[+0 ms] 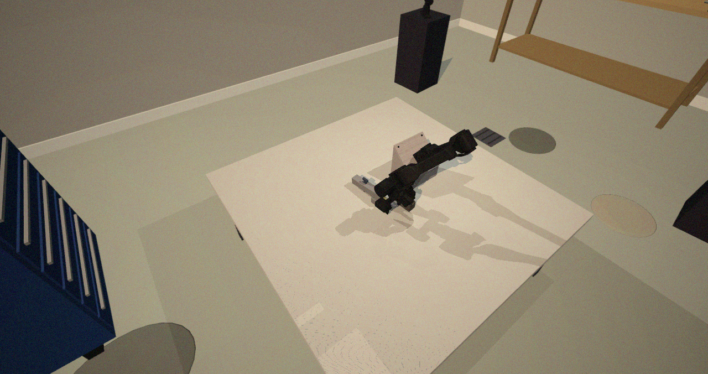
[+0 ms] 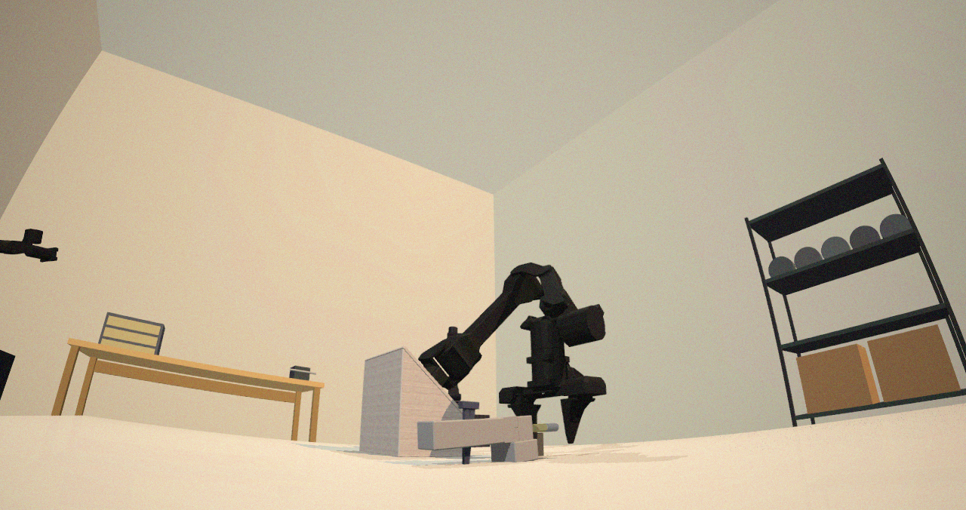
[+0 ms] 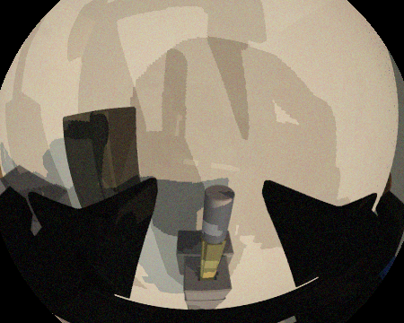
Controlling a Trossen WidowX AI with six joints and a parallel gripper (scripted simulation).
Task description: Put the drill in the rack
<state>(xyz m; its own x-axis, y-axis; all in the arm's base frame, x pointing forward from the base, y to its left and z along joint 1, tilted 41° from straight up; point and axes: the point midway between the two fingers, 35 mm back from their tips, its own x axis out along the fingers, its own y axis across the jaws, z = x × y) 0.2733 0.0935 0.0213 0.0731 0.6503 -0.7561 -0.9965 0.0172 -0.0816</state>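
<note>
The drill is 5 cm to the right of my gripper tip and 3 cm above it. Round my gripper tip: small dark grey block (8 cm behind, 1 cm to the left); dark key (18 cm to the right, 3 cm above, 1 cm ahead).
</note>
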